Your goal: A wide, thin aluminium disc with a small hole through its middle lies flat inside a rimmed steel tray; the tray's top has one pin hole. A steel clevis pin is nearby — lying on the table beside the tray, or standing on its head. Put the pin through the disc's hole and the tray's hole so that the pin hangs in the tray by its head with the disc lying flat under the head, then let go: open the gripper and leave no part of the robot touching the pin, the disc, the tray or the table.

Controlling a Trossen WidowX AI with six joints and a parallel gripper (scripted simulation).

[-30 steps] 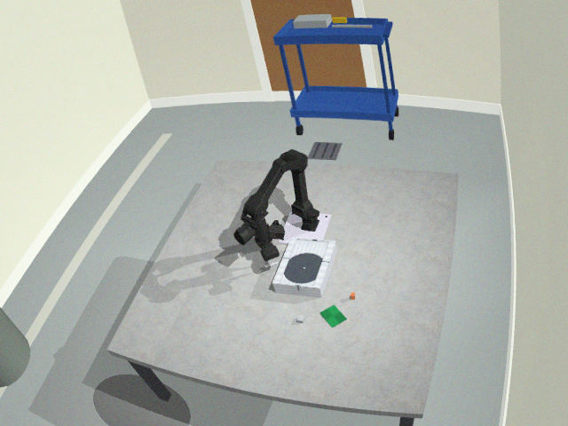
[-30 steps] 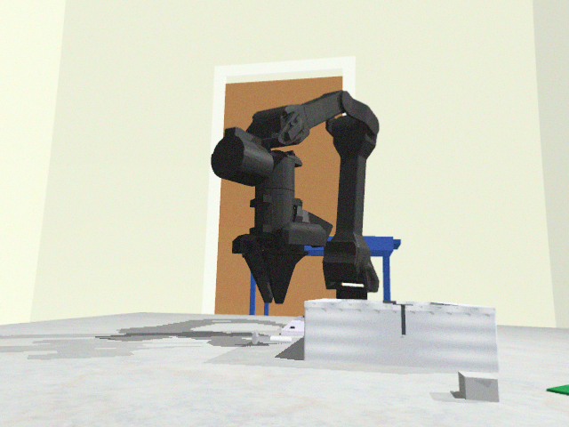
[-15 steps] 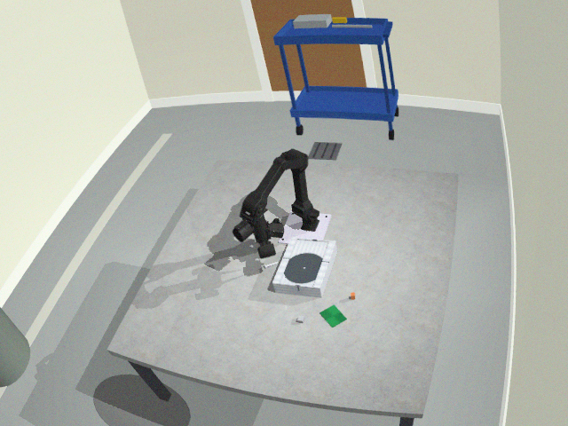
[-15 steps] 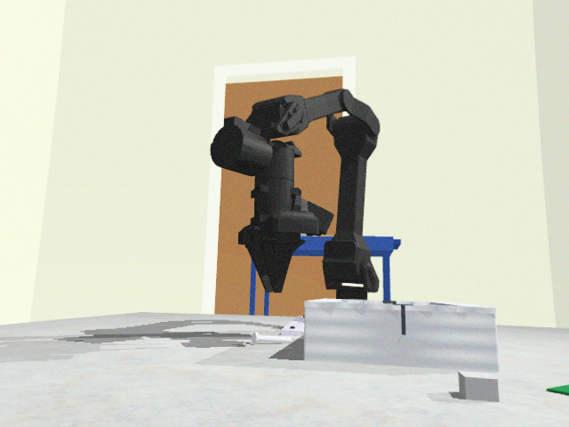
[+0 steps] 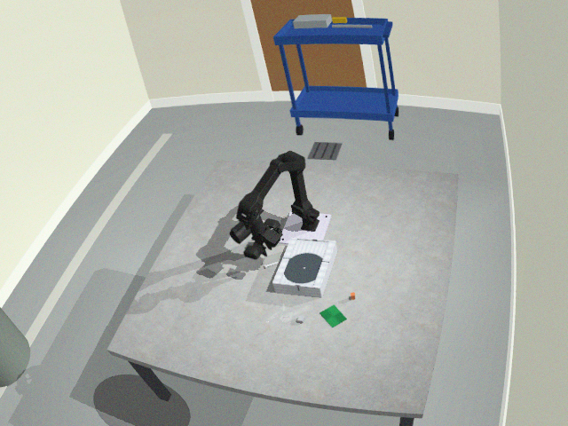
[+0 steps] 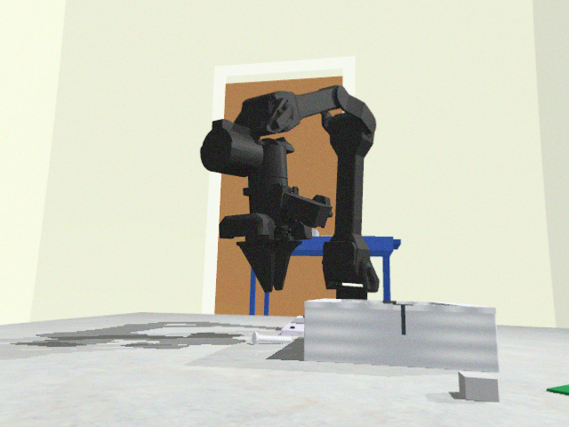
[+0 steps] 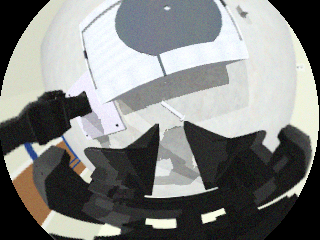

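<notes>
My gripper tip is 6 cm above the steel clevis pin. Round my gripper tip: dark aluminium disc 4 cm ahead, 16 cm to the left, 1 cm below; then small grey block 25 cm ahead, 22 cm to the left, 6 cm below; then rimmed steel tray 1 cm ahead, 16 cm to the left, 3 cm below.
</notes>
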